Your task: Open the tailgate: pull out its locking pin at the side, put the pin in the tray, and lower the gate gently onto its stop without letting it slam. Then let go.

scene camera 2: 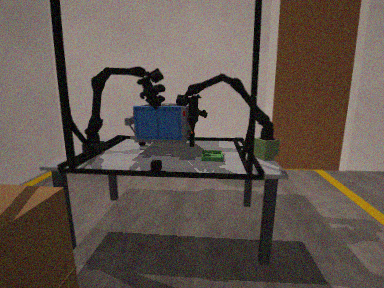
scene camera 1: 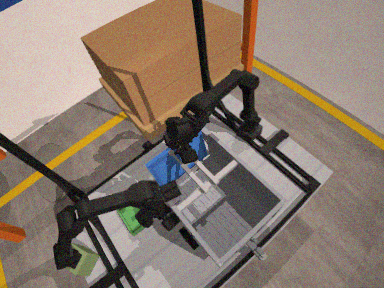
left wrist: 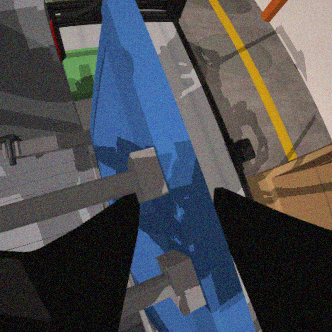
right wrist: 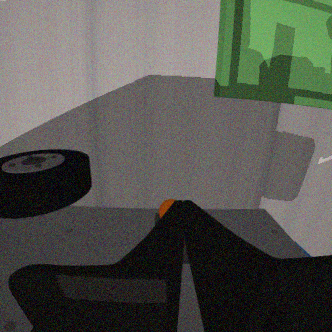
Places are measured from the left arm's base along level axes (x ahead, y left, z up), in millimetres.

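Pixels of known places: left gripper, fingertip midpoint: [scene camera 2: 158, 110] [left wrist: 176, 197]; right gripper, fingertip midpoint: [scene camera 2: 192, 131] [scene camera 1: 163, 212] [right wrist: 182, 207]; left arm's base at its link origin: [scene camera 2: 93, 142] [scene camera 1: 249, 127]; right arm's base at its link origin: [scene camera 2: 266, 138] [scene camera 1: 73, 258].
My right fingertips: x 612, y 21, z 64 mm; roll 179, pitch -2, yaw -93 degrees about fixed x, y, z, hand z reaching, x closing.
For each thing: its top centre in the pictures, then the offset to it from my right fingertips. "spot": a spot on its surface instead.
- grey truck bed at a spot on its surface: [scene camera 1: 225, 223] spot: 144 mm back, 210 mm left, 29 mm down
- green tray at its top centre: [right wrist: 296, 45] [left wrist: 87, 68] [scene camera 1: 134, 214] [scene camera 2: 212, 153] 107 mm ahead, 135 mm right, 104 mm down
- black wheel at its top centre: [scene camera 1: 187, 236] 1 mm back, 134 mm left, 22 mm down
- black puck at a spot on its surface: [left wrist: 242, 149] [scene camera 2: 156, 161] spot: 179 mm back, 364 mm right, 77 mm down
The blue tailgate [scene camera 1: 162, 168] [scene camera 2: 158, 123] [left wrist: 132, 99] stands upright at the end of the grey truck bed [scene camera 1: 225, 223]. My left gripper [scene camera 1: 188, 156] [scene camera 2: 155, 106] [left wrist: 176, 197] is shut on the gate's top edge. My right gripper [scene camera 1: 169, 220] [scene camera 2: 191, 136] [right wrist: 182, 207] points down at the gate's side and is shut with nothing between the fingers. The pin's orange knob [right wrist: 165, 207] [scene camera 2: 191, 132] peeks out just left of the closed tips, still in its grey block. The green tray [scene camera 1: 126, 214] [scene camera 2: 212, 159] [left wrist: 79, 69] [right wrist: 224, 89] lies on the table nearby and looks empty.
A black wheel [right wrist: 36, 181] [scene camera 1: 188, 237] sits under the bed by my right gripper. A large cardboard box [scene camera 1: 162, 57] stands beyond the table. A green block [scene camera 1: 85, 263] [scene camera 2: 266, 148] sits by the right arm's base. A black puck [scene camera 2: 156, 165] [left wrist: 242, 149] sits on the table frame.
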